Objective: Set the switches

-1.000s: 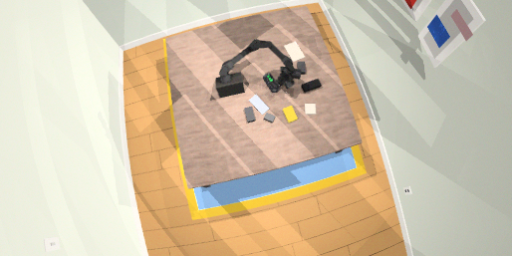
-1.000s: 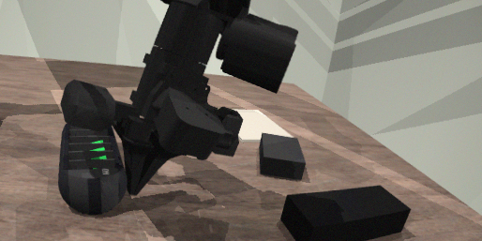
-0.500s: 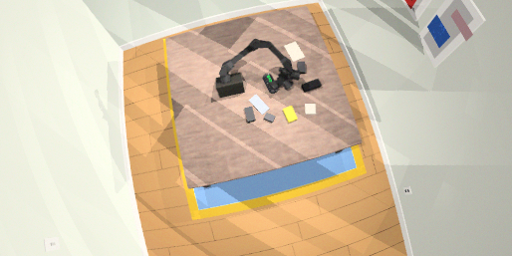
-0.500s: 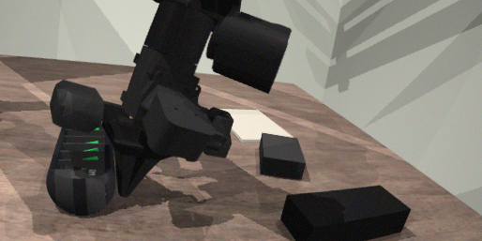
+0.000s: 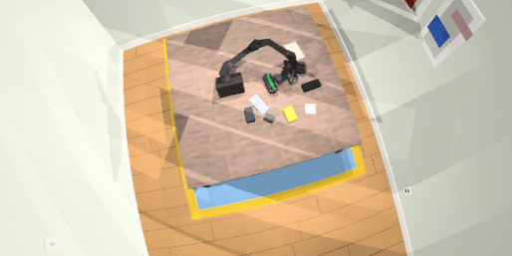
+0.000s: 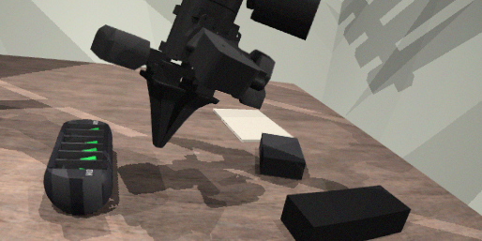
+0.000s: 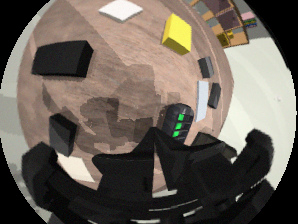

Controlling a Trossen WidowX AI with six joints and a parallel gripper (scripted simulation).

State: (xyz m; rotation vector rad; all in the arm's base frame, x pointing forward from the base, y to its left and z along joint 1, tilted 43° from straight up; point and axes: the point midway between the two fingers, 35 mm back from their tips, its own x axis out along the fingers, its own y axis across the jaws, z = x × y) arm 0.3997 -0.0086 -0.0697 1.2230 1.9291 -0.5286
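The pale grey plate is 20 cm behind my gripper tip, 11 cm to the right of it and 6 cm below it. The rest, counted from my gripper tip: yellow block (1 cm behind, 24 cm to the right, 5 cm below); then long black block (21 cm ahead, 6 cm to the right, 4 cm below); then dark grey block (18 cm ahead, 10 cm to the left, 5 cm below).
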